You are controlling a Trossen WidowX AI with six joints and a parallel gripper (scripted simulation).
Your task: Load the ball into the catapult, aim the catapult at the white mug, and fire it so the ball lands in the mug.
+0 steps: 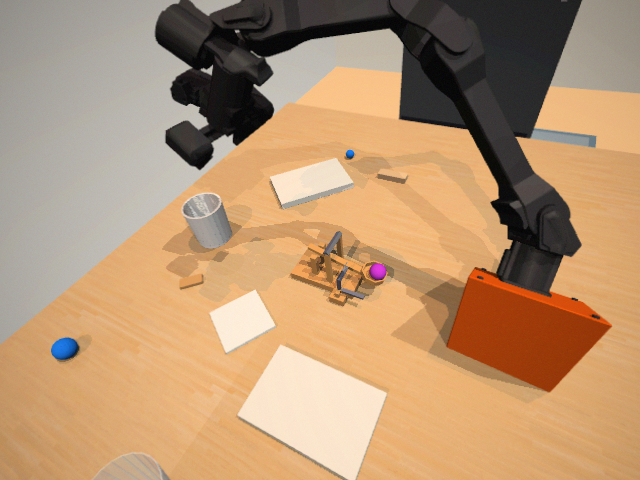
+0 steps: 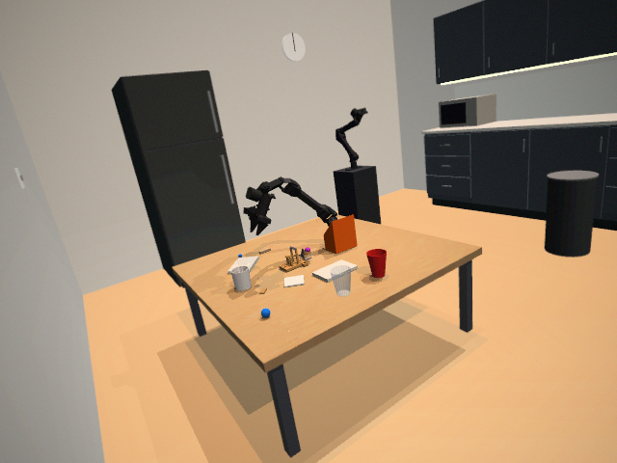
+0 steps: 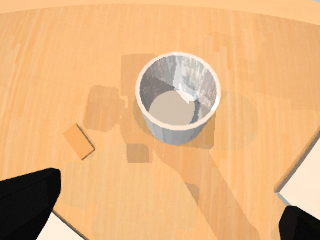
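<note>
Right now my gripper tip is 31 cm past the purple ball, 1 cm to the left of it and 20 cm above it. The rest, counted from my gripper tip: wooden catapult (24 cm behind, 1 cm to the left, 20 cm below); then white mug (11 cm ahead, 23 cm below); then clear cup (17 cm behind, 45 cm to the left, 23 cm below).
</note>
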